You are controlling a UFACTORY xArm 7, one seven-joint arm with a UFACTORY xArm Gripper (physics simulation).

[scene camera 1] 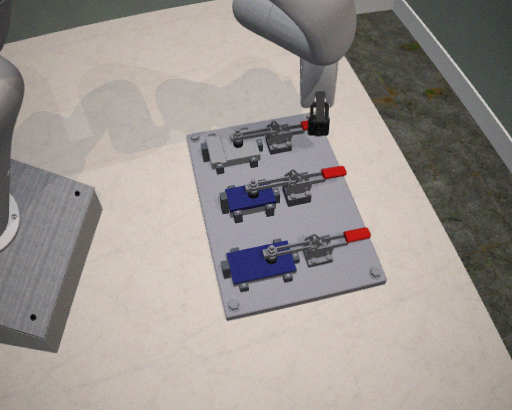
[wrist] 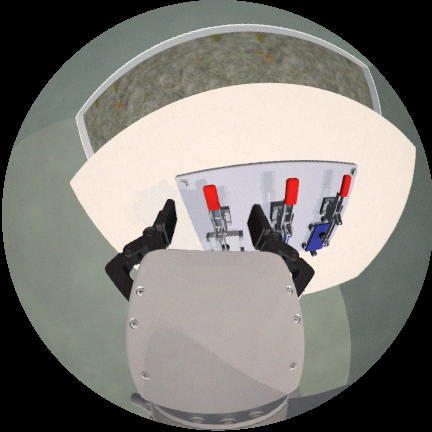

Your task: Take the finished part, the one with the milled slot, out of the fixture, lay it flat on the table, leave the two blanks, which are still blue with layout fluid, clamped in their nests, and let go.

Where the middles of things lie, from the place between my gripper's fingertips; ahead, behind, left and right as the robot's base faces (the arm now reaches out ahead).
Scene:
Right now the finished part [scene camera 1: 221,150] is 140 mm behind my hand, 60 mm below it and 10 mm to the left of it. Round my hand: fixture plate [scene camera 1: 332,210] (100 mm to the right, 100 mm behind, 80 mm below).

